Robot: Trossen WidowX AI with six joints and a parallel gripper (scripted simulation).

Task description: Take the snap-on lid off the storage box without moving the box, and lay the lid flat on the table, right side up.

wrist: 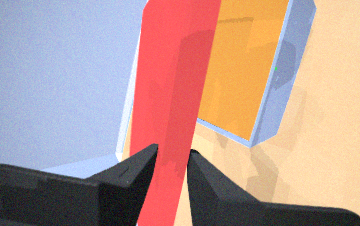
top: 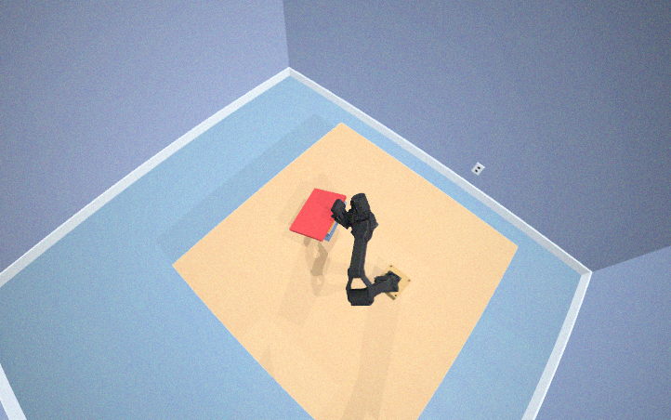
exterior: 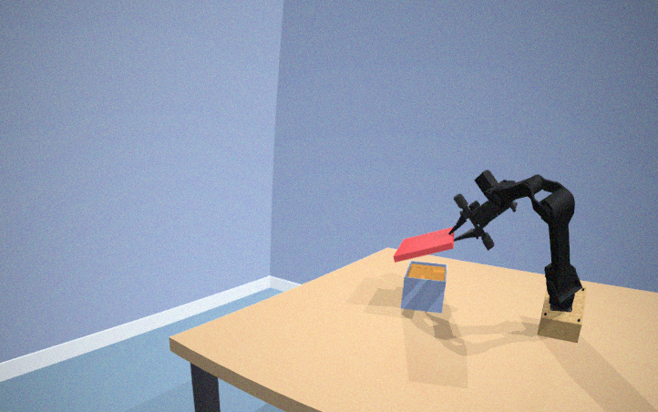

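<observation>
My gripper tip is now 70 mm short of the red lid, 10 mm to the right of it and 20 mm above it. From my gripper tip the other things lie so: blue storage box: 80 mm ahead, 60 mm to the right, 180 mm below.
</observation>
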